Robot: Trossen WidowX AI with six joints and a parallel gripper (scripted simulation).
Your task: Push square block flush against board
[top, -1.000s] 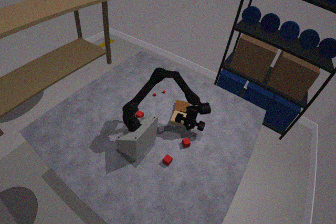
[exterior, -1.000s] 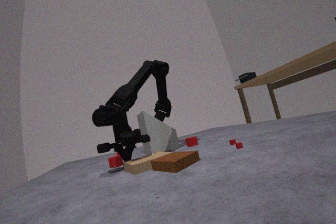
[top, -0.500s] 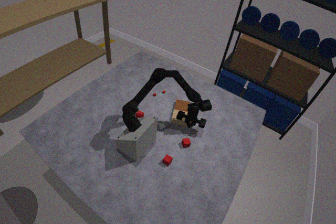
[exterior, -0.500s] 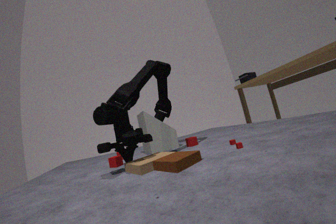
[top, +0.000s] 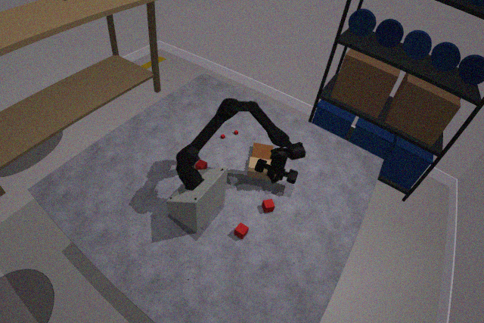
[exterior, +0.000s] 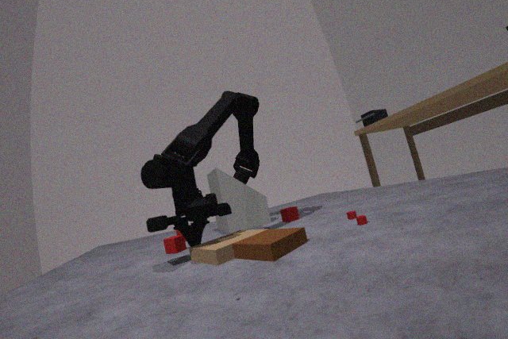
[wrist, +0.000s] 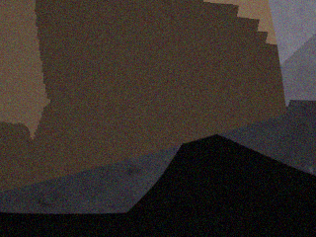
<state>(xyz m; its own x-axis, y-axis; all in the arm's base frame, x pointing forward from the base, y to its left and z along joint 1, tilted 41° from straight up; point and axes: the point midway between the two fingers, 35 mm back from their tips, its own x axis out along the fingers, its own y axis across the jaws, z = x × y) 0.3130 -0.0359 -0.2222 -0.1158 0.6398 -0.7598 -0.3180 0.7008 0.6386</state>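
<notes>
The board is 30 mm ahead of my gripper tip, 80 mm to the left of it and 10 mm above it. Also, from my gripper tip: brown square block (110 mm ahead, 140 mm to the left, 10 mm above).
</notes>
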